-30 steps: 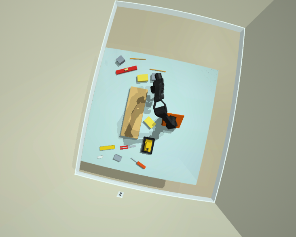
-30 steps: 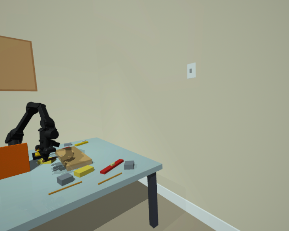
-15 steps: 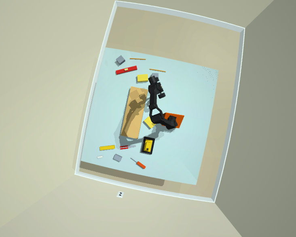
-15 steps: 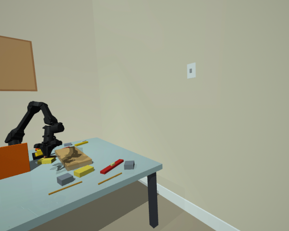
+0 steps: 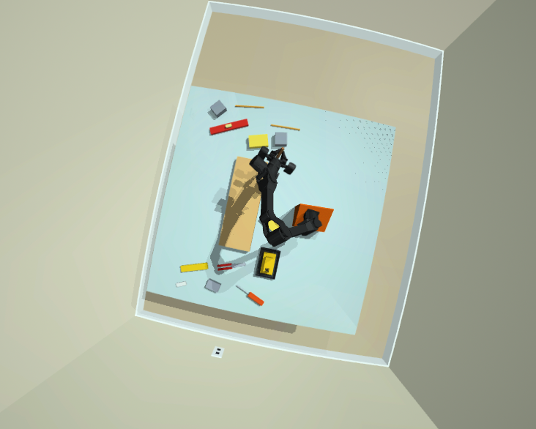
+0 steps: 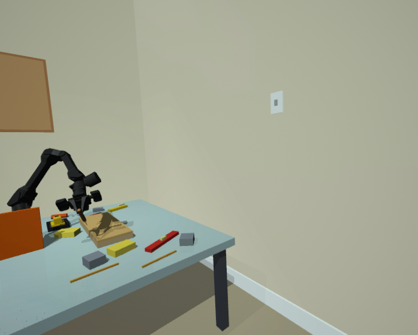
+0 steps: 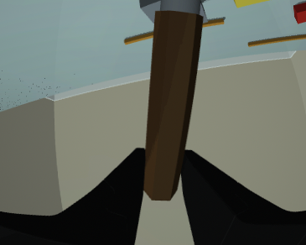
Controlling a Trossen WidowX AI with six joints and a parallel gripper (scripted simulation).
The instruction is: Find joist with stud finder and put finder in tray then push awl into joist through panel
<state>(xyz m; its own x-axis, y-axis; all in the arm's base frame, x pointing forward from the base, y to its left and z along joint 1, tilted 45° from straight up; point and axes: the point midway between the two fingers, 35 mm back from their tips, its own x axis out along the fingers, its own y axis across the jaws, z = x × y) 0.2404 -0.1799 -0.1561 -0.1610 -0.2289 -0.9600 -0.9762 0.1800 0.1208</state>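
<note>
The awl lies 40 mm below my gripper tip, 30 mm to the left of it and 10 mm ahead of it. The rest, counted from my gripper tip: red level: 350 mm ahead, 190 mm below, 110 mm to the right; dark tray: 590 mm to the left, 190 mm below, 100 mm behind; yellow stud finder: 610 mm to the left, 160 mm below, 100 mm behind.
</note>
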